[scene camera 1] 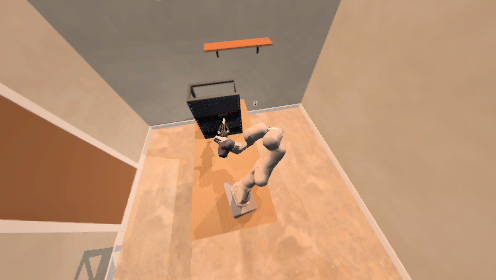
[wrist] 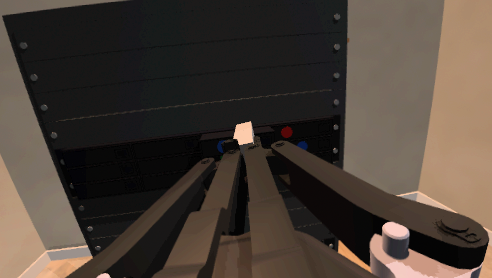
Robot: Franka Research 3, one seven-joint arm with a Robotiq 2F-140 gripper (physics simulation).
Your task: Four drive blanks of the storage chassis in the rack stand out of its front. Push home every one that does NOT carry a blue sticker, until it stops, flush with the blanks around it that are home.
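Observation:
The rack stands against the back wall, and the storage chassis is a dark band across its front. In the wrist view, a top-row blank with a partly hidden blue sticker stands out, its top face showing. A sliver of green shows below it. A red sticker is on the top row to the right, with another blue sticker lower right. How far those blanks stand out is unclear. My gripper is shut and empty, its pale tip overlapping the blue-stickered blank in view; contact is unclear. The fingers hide the lower middle blanks.
Plain dark panels with screws lie above and below the chassis. An orange wall shelf hangs above and behind the rack. The arm's base plate is on the wooden mat in front of the rack.

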